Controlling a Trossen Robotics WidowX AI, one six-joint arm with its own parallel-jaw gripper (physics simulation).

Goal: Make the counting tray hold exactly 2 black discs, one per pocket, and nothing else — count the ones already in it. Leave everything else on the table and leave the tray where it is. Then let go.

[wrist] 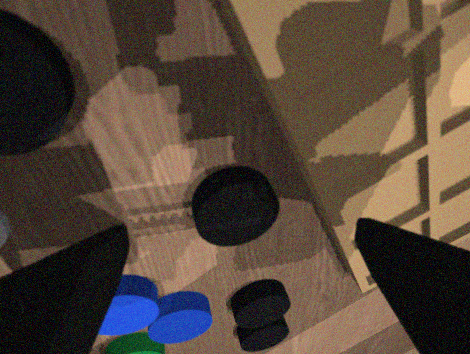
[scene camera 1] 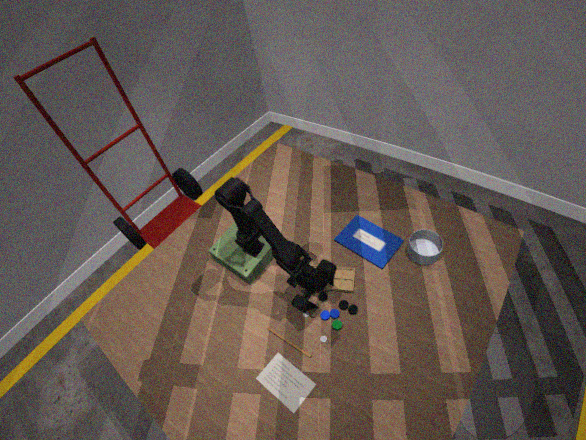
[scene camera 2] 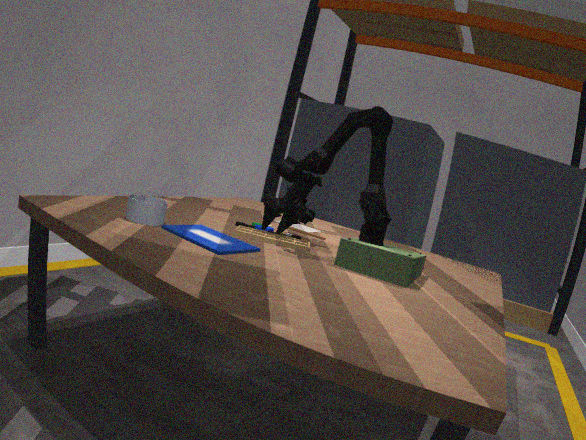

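The tan counting tray point(scene camera 1: 353, 281) point(scene camera 2: 272, 239) point(wrist: 265, 60) lies flat; no disc shows in its visible pockets, but the arm hides part of it in scene camera 1. My gripper point(scene camera 1: 318, 294) point(scene camera 2: 272, 230) point(wrist: 244, 232) is open and empty, low beside the tray. A black disc point(scene camera 1: 323, 296) point(wrist: 235, 206) lies beside the tray and shows between the spread fingers in the wrist view. Two more black discs, one point(scene camera 1: 343, 304) point(wrist: 260, 302) nearer and one point(scene camera 1: 353, 309) point(wrist: 262, 334) farther, lie close together. A large black round shape point(wrist: 30, 85) is cut off at the wrist view's left edge.
Two blue discs, one point(scene camera 1: 325, 315) point(wrist: 130, 312) beside the other point(scene camera 1: 334, 313) point(wrist: 181, 320), lie by a green disc point(scene camera 1: 337, 325) point(wrist: 135, 344). Also there are a white disc point(scene camera 1: 323, 339), a thin stick point(scene camera 1: 290, 343), paper point(scene camera 1: 285, 382), a blue folder point(scene camera 1: 345, 239) and a grey bowl point(scene camera 1: 425, 257).
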